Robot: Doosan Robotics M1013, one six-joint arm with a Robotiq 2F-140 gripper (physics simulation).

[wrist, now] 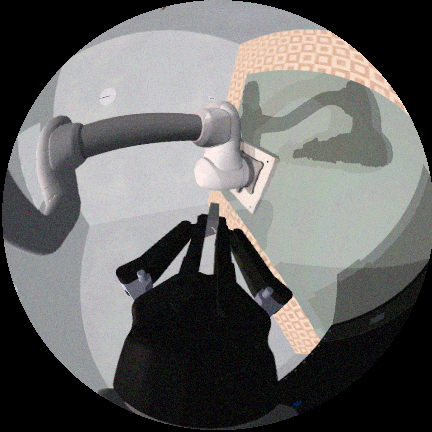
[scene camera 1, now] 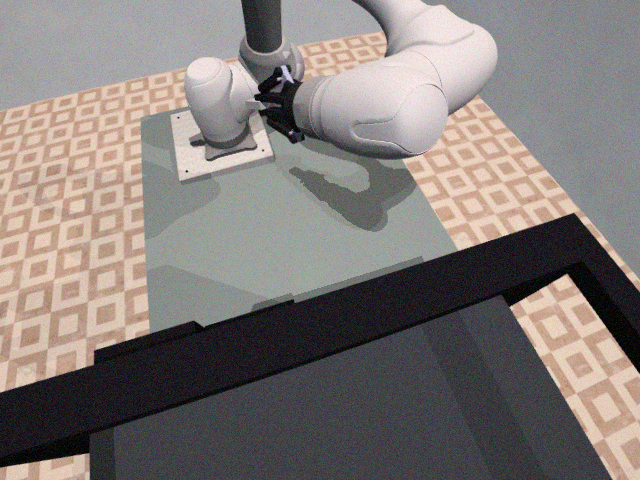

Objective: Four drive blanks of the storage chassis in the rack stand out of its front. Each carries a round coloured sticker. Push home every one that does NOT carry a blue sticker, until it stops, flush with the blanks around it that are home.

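Seen in the pictures: gripper, fingertip midpoint: point(wrist: 213, 210) point(scene camera 1: 252, 103); arm's base at its link origin: point(wrist: 246, 171) point(scene camera 1: 228, 136).
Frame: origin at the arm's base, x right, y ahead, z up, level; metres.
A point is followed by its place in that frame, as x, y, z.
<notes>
My gripper point(scene camera 1: 255, 104) {-0.093, 0.327, 0.347} point(wrist: 213, 210) {-0.093, 0.327, 0.347} is shut, with nothing between its fingers, and is held in the air beside the arm's base, away from the rack. The black rack point(scene camera 1: 330, 325) {-0.086, 0.863, 0.547} crosses the front of the scene camera view, with the dark grey top of the storage chassis point(scene camera 1: 289, 413) {-0.034, 0.906, 0.437} inside it. The chassis front faces away from that camera, so the drive blanks and their stickers are hidden there. In the wrist view the rack is very dark at the lower right; a small blue spot point(wrist: 297, 403) shows near the bottom edge. I cannot tell which blanks stand out.
The arm's white base point(scene camera 1: 219, 116) {-0.001, 0.091, 0.157} point(wrist: 220, 172) {-0.036, 0.080, 0.201} stands on a pale mounting plate point(scene camera 1: 191, 167) {0.144, 0.095, -0.011} point(wrist: 267, 172) {-0.062, 0.125, -0.006}, close to the gripper. A grey-green mat point(scene camera 1: 232, 232) {0.054, 0.375, -0.040} point(wrist: 325, 215) {-0.074, 0.421, -0.040} lies between the base and the rack, on a floor with a tan square pattern point(scene camera 1: 67, 222) point(wrist: 300, 55).
</notes>
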